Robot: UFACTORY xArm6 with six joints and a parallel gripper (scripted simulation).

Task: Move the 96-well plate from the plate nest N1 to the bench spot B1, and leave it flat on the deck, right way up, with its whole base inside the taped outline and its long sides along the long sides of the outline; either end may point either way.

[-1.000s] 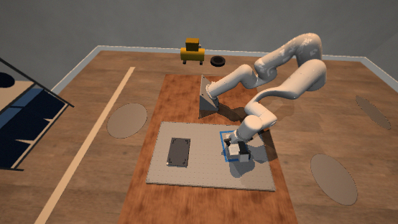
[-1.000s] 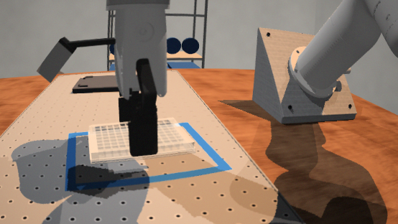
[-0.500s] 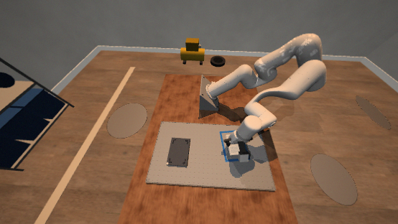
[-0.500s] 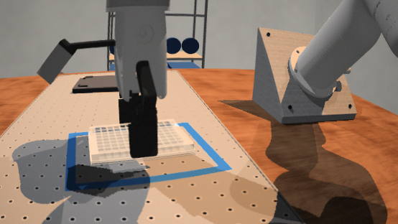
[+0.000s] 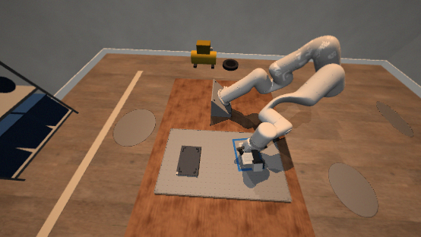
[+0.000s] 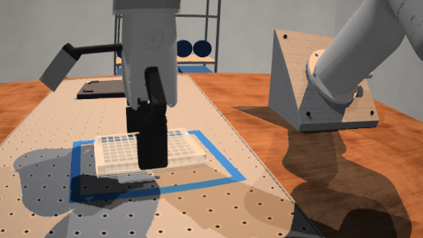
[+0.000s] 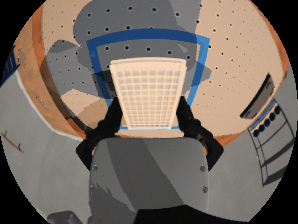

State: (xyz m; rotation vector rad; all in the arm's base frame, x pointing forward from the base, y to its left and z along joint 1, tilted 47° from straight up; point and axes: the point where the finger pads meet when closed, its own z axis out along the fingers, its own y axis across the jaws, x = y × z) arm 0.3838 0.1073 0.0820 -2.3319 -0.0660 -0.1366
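Right now the 96-well plate is 10 mm below my hand. The rest, counted from my hand: dark plate nest N1: 40 mm ahead, 350 mm to the right, 20 mm below.
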